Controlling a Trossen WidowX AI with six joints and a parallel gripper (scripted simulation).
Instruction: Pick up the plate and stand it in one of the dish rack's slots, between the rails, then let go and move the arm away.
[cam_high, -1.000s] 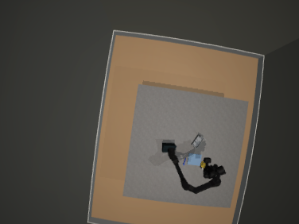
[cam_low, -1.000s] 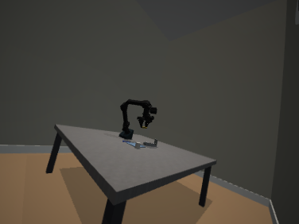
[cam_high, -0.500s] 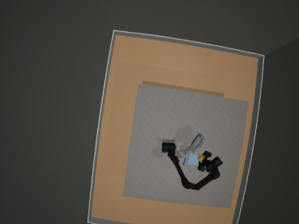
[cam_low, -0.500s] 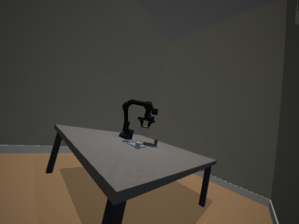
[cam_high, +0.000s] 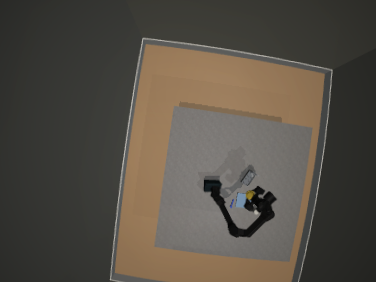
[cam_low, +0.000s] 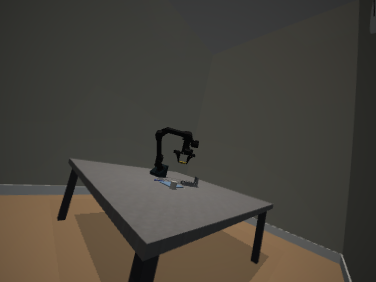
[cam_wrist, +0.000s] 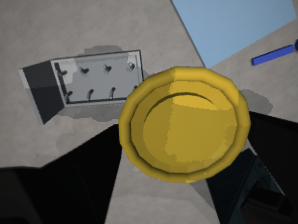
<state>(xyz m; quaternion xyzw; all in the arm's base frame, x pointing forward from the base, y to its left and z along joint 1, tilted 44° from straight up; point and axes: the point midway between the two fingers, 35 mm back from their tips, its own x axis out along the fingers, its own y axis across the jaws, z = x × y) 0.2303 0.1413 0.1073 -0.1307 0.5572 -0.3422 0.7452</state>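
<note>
Right now the grey dish rack is 150 mm below my gripper tip, 100 mm to the left of it and 40 mm ahead of it. Also, from my gripper tip: yellow plate 10 mm above; then light blue mat 170 mm below, 110 mm to the right, 50 mm ahead; then blue spoon 170 mm below, 160 mm to the right, 60 mm behind.
</note>
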